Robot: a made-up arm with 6 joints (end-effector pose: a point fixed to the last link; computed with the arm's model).
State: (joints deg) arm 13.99 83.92 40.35 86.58 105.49 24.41
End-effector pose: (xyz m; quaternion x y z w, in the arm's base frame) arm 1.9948 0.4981 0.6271 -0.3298 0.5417 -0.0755 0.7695
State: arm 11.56 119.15 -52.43 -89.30 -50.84 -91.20
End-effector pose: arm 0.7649 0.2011 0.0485 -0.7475 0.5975 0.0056 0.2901
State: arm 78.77 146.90 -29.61 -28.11 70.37 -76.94
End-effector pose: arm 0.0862 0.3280 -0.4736 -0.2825 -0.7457 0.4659 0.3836
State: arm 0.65 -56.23 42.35 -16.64 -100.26 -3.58
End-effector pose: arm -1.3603 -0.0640 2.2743 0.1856 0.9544 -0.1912 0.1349
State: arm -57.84 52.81 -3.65 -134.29 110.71 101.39
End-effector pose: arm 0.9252 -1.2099 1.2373 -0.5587 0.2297 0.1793 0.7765
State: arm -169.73 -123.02 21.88 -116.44 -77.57 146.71
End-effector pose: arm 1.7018 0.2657 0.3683 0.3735 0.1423 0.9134 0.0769
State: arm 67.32 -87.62 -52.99 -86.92 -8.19 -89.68
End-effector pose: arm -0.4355 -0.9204 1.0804 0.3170 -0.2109 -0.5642 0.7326
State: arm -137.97 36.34 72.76 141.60 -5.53 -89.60
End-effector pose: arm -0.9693 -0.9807 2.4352 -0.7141 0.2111 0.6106 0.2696
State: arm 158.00 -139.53 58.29 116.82 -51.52 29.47
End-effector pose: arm 1.3768 -0.6329 -0.6657 -0.1443 -0.9311 -0.0657 0.3285
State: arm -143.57 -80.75 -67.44 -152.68 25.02 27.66
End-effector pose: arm 0.8567 0.5064 1.1224 0.6411 -0.1812 0.4243 0.6133
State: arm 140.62 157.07 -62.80 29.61 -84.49 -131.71
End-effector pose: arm -0.0927 0.1587 -0.3100 0.4434 -0.1430 -0.4755 0.7463
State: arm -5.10 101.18 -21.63 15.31 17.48 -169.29
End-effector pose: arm 1.2462 -0.1619 0.0129 -0.7690 0.0441 -0.3825 0.5103
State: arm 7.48 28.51 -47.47 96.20 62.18 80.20
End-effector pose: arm 0.9741 0.1627 1.6646 -0.4386 0.2875 -0.3990 0.7522
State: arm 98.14 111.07 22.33 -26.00 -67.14 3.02
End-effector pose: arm -0.1544 1.4725 -0.3708 0.3244 -0.1601 0.7998 0.4790
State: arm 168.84 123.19 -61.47 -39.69 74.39 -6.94
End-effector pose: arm -0.7888 0.2036 0.0819 -0.4267 0.3210 -0.6777 0.5056
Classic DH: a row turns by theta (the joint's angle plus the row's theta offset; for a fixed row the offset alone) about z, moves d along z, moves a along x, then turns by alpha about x. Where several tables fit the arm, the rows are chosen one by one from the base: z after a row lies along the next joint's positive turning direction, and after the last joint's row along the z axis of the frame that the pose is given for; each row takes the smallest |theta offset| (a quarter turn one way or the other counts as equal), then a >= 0, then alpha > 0; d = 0 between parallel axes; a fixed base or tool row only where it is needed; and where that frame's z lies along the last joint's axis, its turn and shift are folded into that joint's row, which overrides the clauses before.
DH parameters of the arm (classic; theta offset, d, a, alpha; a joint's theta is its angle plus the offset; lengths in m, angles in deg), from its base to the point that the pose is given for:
base (fixed): -52.37 0 -0.0303 0
joint 1: 52.37 0.7897 0.0181 -90
joint 2: 90 0 -1.5808 180
joint 3: 0 -0.0289 0.0141 90
joint 4: 0 -0.5847 0.0208 -90
joint 5: 0 0.1055 -0.0211 90
joint 6: -61.92 0.0249 0.0011 -95.07
tool (fixed): -49.26 0.0037 0 0

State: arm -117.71 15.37 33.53 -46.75 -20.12 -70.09
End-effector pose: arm -0.5251 -0.8433 2.4105 0.6957 0.2196 0.5531 0.4023
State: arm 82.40 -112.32 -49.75 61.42 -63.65 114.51
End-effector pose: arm -0.1707 -1.2141 0.7572 0.0654 0.1063 -0.8045 0.5806
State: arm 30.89 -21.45 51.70 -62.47 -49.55 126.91
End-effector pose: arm -0.2509 -0.1535 2.7927 0.0727 0.3974 -0.3281 0.8539
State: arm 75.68 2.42 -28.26 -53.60 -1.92 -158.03
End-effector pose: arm 0.1447 0.5179 2.0014 -0.3119 -0.0635 -0.4943 0.8089
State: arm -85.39 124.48 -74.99 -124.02 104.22 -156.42
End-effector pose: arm 0.1748 -0.7732 0.1512 0.9603 -0.0625 -0.1697 0.2123
